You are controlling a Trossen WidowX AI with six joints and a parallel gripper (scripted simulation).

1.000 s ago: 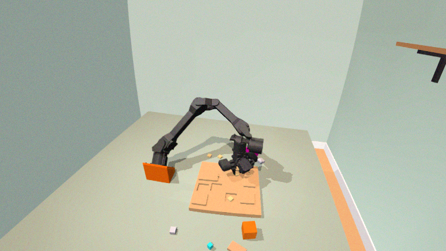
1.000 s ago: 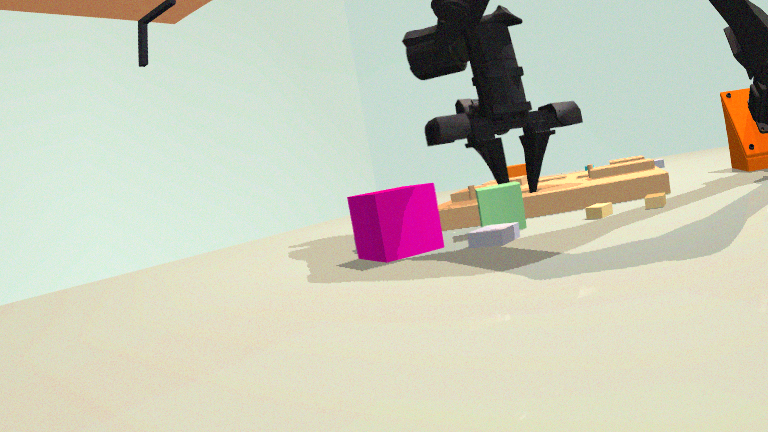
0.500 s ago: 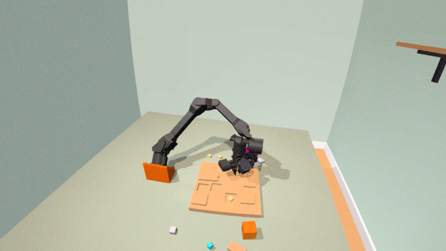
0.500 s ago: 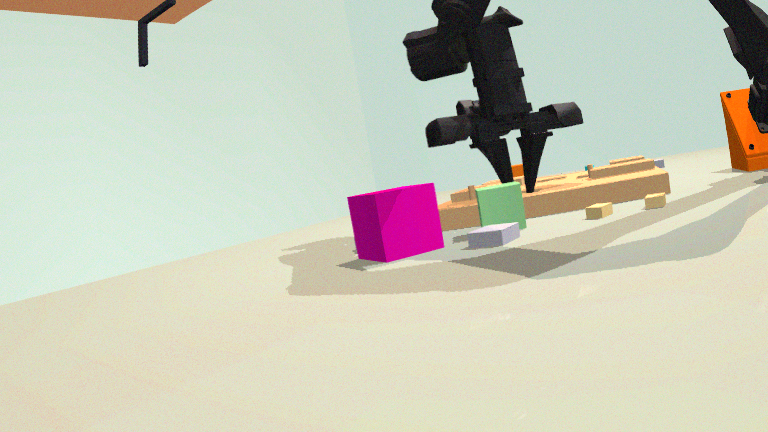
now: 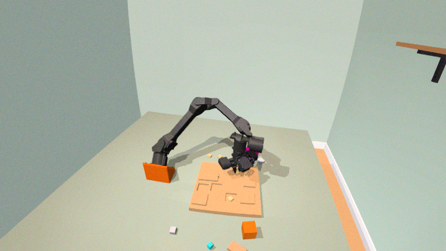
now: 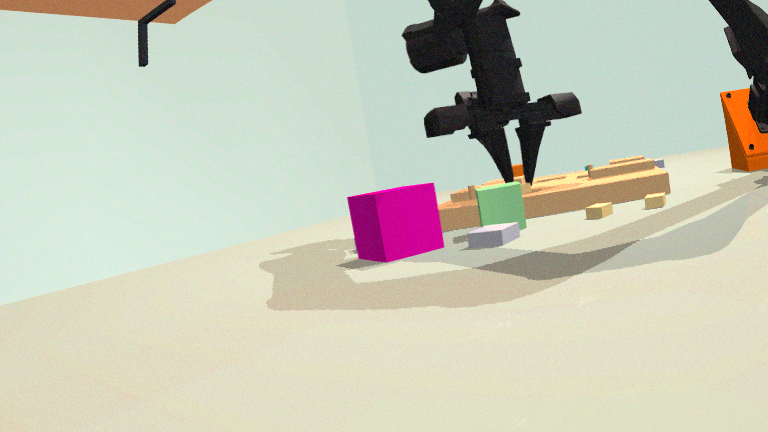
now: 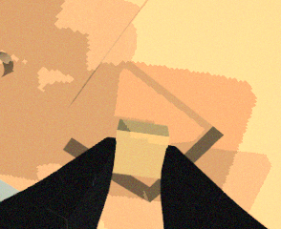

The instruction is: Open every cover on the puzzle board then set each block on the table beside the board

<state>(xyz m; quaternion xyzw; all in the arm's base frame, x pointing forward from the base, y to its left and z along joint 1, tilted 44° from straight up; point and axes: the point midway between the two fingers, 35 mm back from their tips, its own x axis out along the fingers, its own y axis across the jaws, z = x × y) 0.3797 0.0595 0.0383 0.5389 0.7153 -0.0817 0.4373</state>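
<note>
My gripper tip is 11 cm to the left of the tan puzzle board, 4 cm past it and 1 cm above it. The rest, counted from my gripper tip: tan piece: 38 cm to the right, 3 cm ahead, 2 cm below; orange cube: 30 cm to the right, 7 cm ahead; green block: 12 cm to the left, 1 cm below.
</note>
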